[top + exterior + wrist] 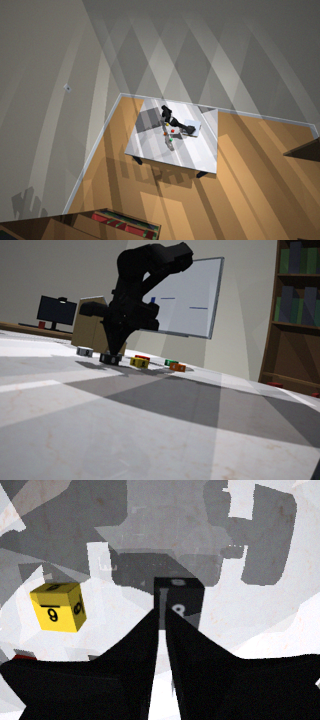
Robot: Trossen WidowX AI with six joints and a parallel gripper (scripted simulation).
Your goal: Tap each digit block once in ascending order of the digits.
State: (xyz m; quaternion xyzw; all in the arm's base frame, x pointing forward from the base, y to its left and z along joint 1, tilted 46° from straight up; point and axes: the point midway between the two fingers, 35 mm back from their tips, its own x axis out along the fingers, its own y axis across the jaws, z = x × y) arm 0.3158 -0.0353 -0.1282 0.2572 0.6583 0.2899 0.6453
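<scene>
Now: gripper tip 1 cm to the left of the black block and 1 cm above it. Round my gripper tip: yellow block 8 cm to the left, 1 cm below; then red block 16 cm to the left, 9 cm behind, 1 cm below; then pale grey block 9 cm behind, 3 cm to the right, 1 cm below.
</scene>
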